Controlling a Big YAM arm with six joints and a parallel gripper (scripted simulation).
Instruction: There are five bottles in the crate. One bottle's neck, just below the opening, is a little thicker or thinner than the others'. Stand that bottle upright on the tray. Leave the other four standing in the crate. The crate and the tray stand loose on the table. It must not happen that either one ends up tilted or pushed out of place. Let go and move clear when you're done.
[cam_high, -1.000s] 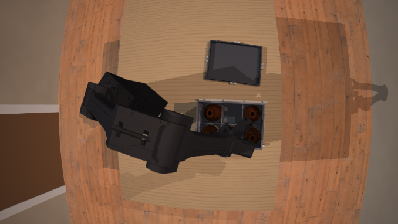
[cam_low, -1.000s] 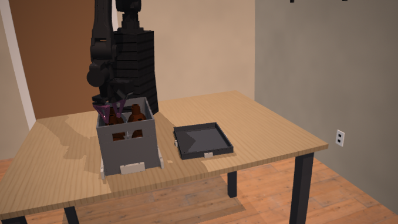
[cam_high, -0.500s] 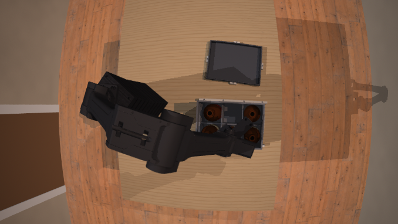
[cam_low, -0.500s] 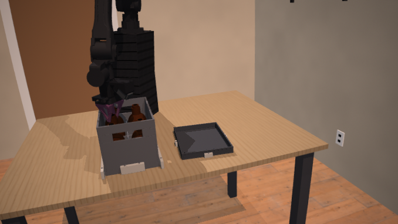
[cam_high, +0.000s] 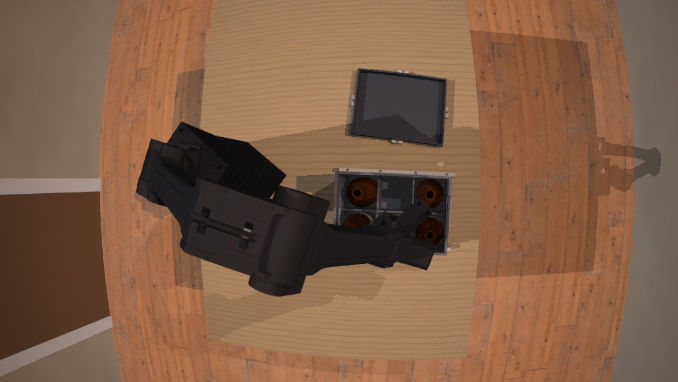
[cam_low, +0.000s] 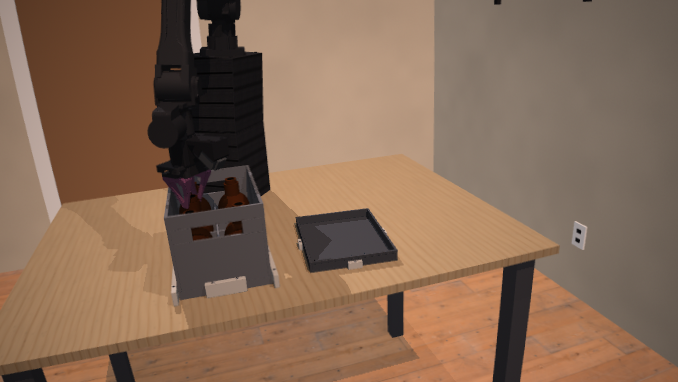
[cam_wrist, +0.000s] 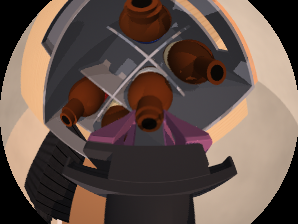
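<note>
The grey crate lies 5 cm to the left of my hand and 7 cm below it. Also, from my hand: dark tray 3 cm behind, 32 cm to the left, 14 cm below.
</note>
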